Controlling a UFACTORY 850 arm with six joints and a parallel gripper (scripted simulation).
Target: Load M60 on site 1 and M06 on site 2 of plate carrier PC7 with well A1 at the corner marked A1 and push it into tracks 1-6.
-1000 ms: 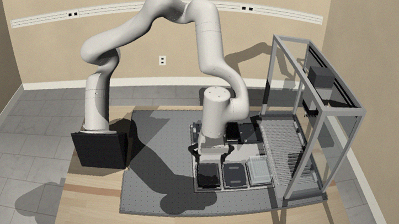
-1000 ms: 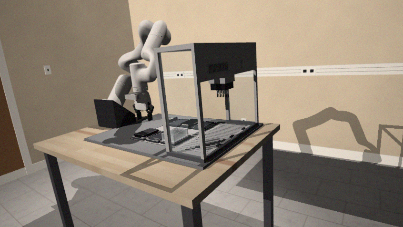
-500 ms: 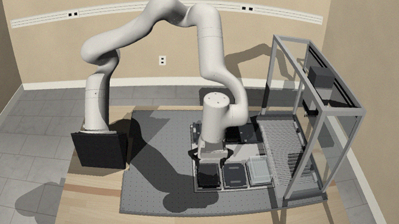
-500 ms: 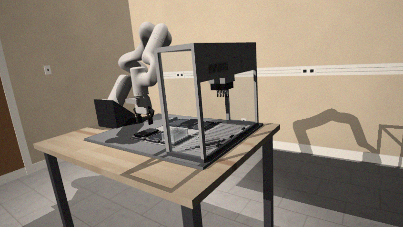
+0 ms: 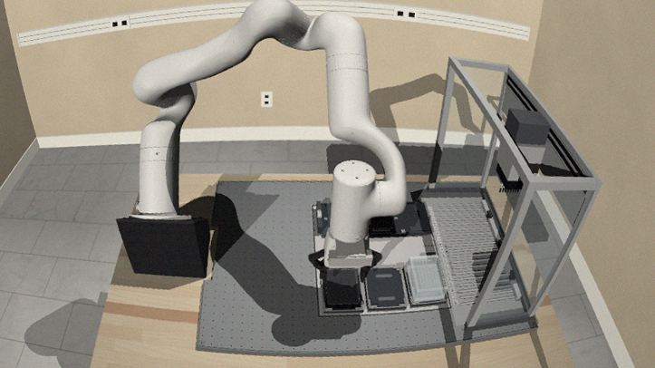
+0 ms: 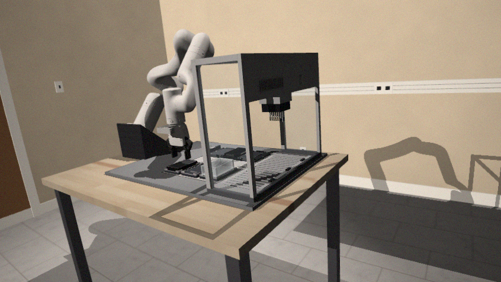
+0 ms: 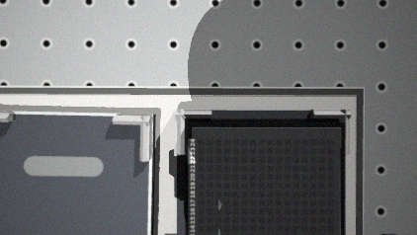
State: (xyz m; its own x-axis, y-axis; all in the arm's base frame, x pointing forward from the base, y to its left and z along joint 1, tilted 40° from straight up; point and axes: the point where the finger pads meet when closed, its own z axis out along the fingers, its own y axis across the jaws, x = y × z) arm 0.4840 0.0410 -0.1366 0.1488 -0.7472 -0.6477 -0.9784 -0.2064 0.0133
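The nest S1 lies 6 cm below my hand. The rest, counted from my hand: clear deep-well block M09: 22 cm ahead, 4 cm to the left, 3 cm below; then nest S2: 11 cm ahead, 2 cm to the left, 6 cm below; then plate carrier PC7: 8 cm ahead, 28 cm to the left, 5 cm below.
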